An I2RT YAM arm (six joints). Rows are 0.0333 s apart.
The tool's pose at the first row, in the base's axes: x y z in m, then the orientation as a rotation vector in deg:
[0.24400 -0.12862 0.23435 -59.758 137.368 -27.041]
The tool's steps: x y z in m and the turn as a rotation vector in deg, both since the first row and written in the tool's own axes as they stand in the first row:
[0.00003 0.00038 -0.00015 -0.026 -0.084 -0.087]
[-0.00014 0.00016 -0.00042 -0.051 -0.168 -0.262]
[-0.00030 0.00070 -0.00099 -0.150 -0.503 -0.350]
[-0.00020 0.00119 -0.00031 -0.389 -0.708 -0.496]
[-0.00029 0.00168 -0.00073 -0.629 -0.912 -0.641]
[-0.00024 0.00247 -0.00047 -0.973 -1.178 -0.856]
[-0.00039 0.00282 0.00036 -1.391 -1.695 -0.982]
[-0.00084 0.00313 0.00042 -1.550 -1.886 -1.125]
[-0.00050 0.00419 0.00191 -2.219 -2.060 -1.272]
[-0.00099 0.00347 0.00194 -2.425 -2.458 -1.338]
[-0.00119 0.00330 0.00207 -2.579 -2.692 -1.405]
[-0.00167 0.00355 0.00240 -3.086 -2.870 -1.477]
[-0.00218 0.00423 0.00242 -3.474 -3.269 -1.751]
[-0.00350 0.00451 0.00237 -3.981 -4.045 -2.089]
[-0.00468 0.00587 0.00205 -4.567 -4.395 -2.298]
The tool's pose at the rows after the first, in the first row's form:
[0.24368 -0.12838 0.23428 -59.877 137.271 -26.989]
[0.24376 -0.12836 0.23466 -60.106 137.136 -26.968]
[0.24322 -0.12782 0.23491 -60.256 136.853 -26.674]
[0.24325 -0.12766 0.23409 -60.539 136.724 -26.321]
[0.24279 -0.12722 0.23422 -60.821 136.597 -25.968]
[0.24244 -0.12678 0.23361 -61.233 136.432 -25.479]
[0.24278 -0.12654 0.23280 -61.561 136.116 -24.719]
[0.24290 -0.12600 0.23273 -61.803 135.959 -24.466]
[0.24290 -0.12575 0.23089 -62.267 136.046 -23.636]
[0.24363 -0.12585 0.23135 -62.428 135.757 -23.175]
[0.24392 -0.12583 0.23138 -62.571 135.590 -22.876]
[0.24424 -0.12535 0.23113 -62.870 135.625 -22.204]
[0.24416 -0.12452 0.23093 -63.361 135.323 -21.603]
[0.24475 -0.12334 0.23122 -63.967 134.704 -20.658]
[0.24448 -0.12154 0.23116 -64.457 134.551 -19.837]

